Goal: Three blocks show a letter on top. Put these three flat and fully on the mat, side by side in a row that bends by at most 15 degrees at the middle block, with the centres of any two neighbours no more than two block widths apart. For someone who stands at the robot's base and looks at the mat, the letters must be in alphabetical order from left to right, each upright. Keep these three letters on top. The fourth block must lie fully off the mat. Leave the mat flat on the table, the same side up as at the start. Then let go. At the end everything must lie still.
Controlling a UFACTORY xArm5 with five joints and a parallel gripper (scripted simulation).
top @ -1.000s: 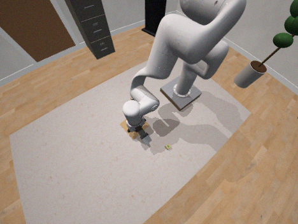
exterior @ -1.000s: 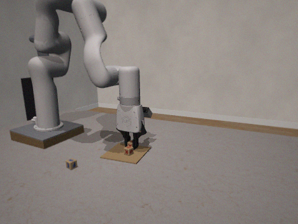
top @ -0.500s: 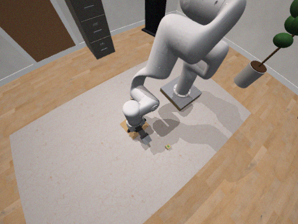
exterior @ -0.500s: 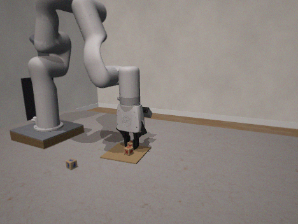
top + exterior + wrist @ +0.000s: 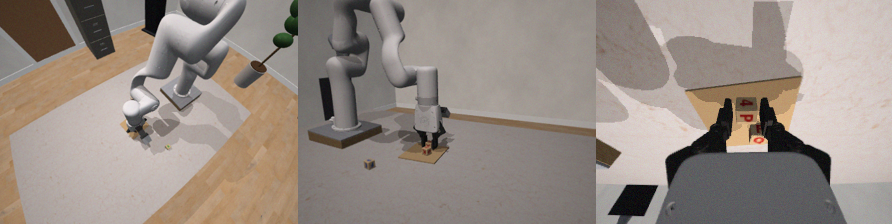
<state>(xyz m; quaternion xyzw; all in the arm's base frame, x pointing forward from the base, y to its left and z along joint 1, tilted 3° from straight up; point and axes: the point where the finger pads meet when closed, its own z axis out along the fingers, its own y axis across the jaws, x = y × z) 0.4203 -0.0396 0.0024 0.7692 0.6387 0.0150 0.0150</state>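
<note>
The tan mat is 10 mm behind my hand, 40 mm to the right of it and 20 mm below it. The rest, counted from my hand: blue-lettered block (130 mm behind, 190 mm to the right, 10 mm below).
</note>
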